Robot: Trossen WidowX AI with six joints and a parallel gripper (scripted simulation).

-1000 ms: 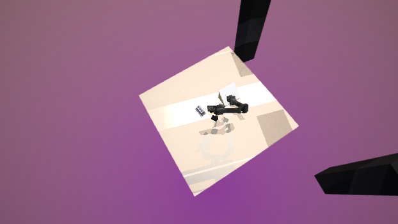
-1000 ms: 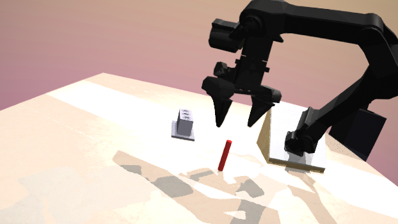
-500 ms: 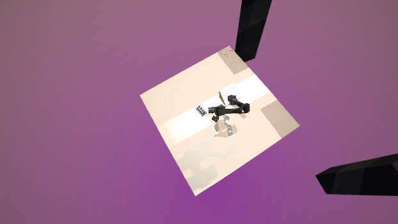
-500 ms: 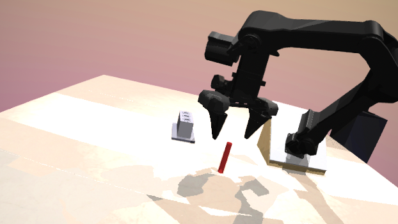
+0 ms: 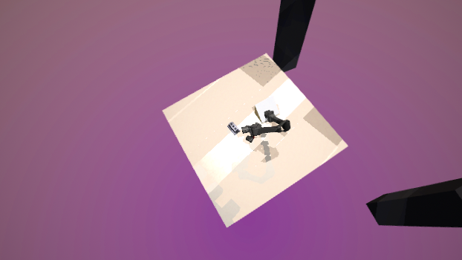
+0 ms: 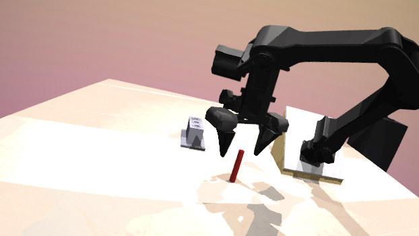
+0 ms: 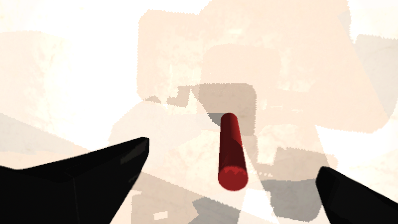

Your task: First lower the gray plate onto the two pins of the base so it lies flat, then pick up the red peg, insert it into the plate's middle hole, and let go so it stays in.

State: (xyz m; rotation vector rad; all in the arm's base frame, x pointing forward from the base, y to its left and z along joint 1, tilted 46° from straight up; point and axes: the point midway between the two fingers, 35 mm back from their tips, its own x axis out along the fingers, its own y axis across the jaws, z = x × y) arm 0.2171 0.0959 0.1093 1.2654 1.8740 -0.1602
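The red peg is 30 mm below my gripper tip. Also, from my gripper tip: gray plate 170 mm to the right, 130 mm ahead, 20 mm below.
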